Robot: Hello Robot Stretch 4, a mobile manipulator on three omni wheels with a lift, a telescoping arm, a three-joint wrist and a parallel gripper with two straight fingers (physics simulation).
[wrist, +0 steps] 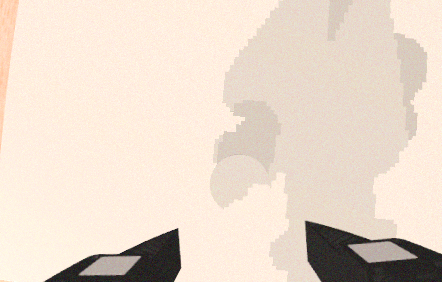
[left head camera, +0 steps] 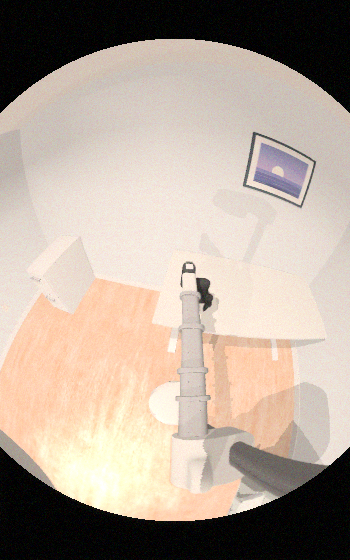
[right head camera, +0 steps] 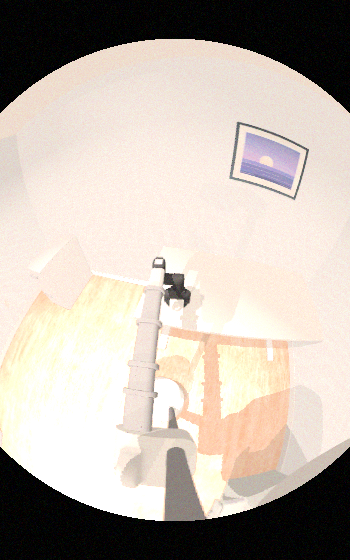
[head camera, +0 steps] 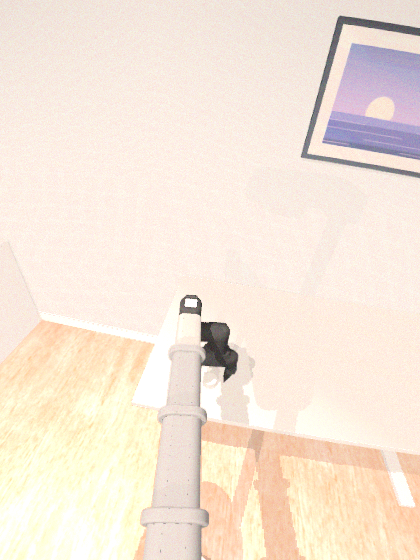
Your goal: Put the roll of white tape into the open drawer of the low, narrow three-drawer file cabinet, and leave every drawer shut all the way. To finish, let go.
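Pixels of known places: gripper, fingertip midpoint: [wrist: 242, 244] [right head camera: 176, 305] [head camera: 211, 378]; robot's base at its link origin: [left head camera: 172, 401] [right head camera: 160, 398].
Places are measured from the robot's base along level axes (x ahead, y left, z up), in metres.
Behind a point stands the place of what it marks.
The roll of white tape [wrist: 231, 181] {x 0.602, y -0.081, z 0.716 m} [head camera: 211, 380] {x 0.592, y -0.092, z 0.716 m} lies on the white table [wrist: 100, 125] {x 0.661, y 0.042, z 0.692 m} [head camera: 150, 385] {x 0.574, y 0.124, z 0.692 m} [left head camera: 280, 310] {x 0.600, y -0.808, z 0.692 m} [right head camera: 280, 320] {x 0.499, y -0.858, z 0.692 m}. In the wrist view it is a pale disc, partly shaded, ahead of the fingertips and roughly centred between them; its lit edge blends into the table. My gripper [wrist: 242, 244] {x 0.567, y -0.087, z 0.769 m} is open and empty, pointing down above the table. In the head view the arm hides part of it. The low white file cabinet [left head camera: 72, 275] {x 1.146, y 1.264, z 0.363 m} [right head camera: 67, 275] {x 1.102, y 1.270, z 0.355 m} stands at the left with its handles facing away to the left. I cannot tell how far its drawers stand open.
My telescoping arm [head camera: 181, 450] {x 0.236, y -0.002, z 1.106 m} [left head camera: 192, 350] {x 0.216, y 0.002, z 1.107 m} [right head camera: 145, 350] {x 0.201, y -0.004, z 1.107 m} reaches over the table's front left part. A white round object [left head camera: 164, 404] {x -0.013, y 0.072, z 0.187 m} [right head camera: 172, 397] {x 0.024, y -0.108, z 0.187 m} is on the floor before the table. A framed picture [head camera: 380, 107] {x 1.165, y -0.639, z 1.591 m} [left head camera: 279, 170] {x 1.162, y -0.656, z 1.595 m} [right head camera: 267, 161] {x 1.162, y -0.653, z 1.584 m} hangs on the back wall.
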